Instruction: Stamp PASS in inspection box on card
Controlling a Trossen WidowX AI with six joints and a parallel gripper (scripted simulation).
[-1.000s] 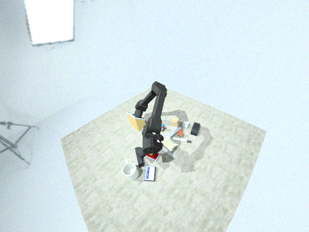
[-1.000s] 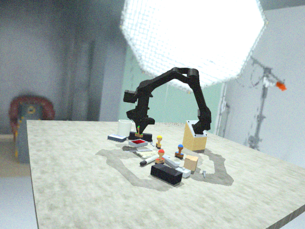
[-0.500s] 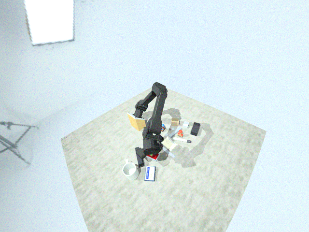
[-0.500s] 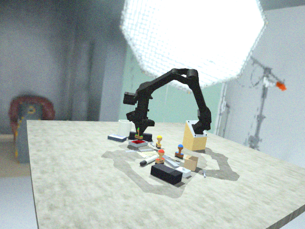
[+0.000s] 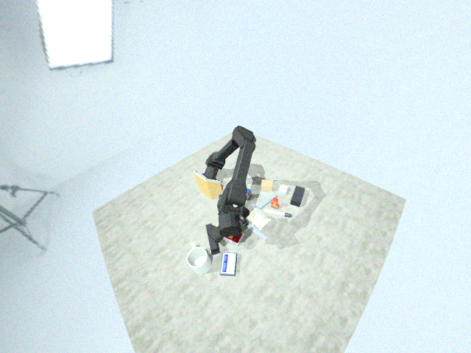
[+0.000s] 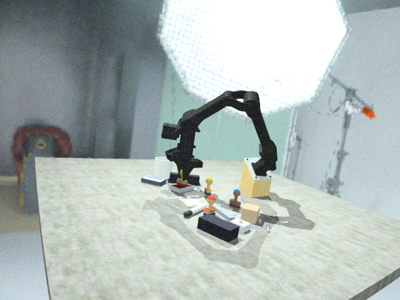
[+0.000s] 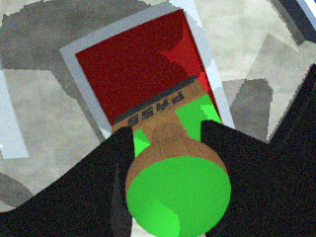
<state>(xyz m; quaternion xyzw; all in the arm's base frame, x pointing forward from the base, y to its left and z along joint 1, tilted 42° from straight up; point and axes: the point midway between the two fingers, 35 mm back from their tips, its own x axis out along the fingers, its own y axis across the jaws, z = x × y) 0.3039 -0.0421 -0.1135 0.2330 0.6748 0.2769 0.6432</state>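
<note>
The green-knobbed PASS stamp lies right at my gripper tip. From my gripper tip the other things lie so: pale ruler 9 cm to the left, 4 cm below, 4 cm ahead; ink pad 4 cm below; yellow-knobbed stamp 9 cm behind, 6 cm to the left, 2 cm below.
</note>
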